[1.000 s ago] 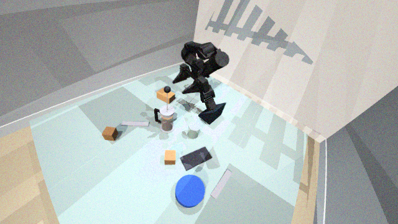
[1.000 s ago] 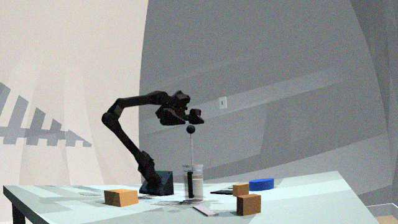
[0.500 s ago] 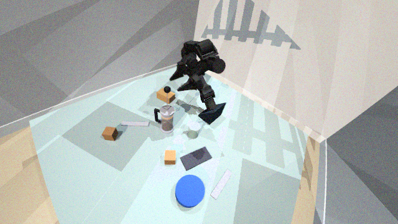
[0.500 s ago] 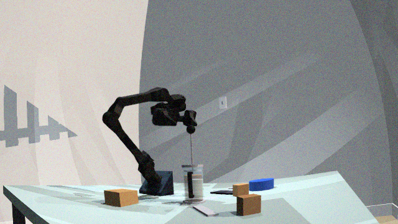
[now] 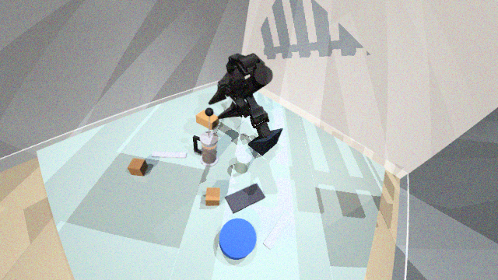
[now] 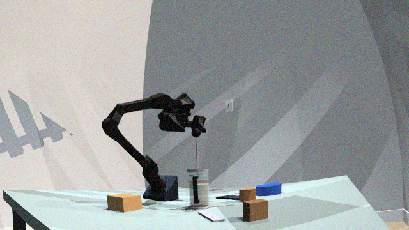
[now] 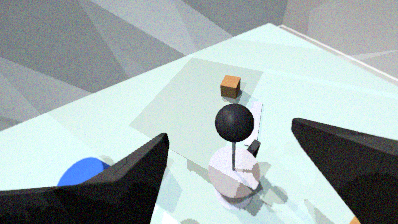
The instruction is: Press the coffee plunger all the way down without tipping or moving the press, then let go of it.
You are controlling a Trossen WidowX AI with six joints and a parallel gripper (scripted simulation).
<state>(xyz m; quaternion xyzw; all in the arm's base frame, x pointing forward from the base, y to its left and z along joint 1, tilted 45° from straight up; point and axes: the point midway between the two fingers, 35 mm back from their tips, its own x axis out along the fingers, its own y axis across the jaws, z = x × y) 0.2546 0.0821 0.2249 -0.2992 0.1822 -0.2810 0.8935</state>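
The coffee press lies 10 mm ahead of my gripper tip, 30 mm to the right of it and 150 mm below it. From my gripper tip the other things lie so: dark slab (40 mm ahead, 230 mm to the left, 280 mm below); then blue disc (180 mm ahead, 310 mm to the left, 260 mm below); then grey cup (60 mm behind, 130 mm to the left, 240 mm below).
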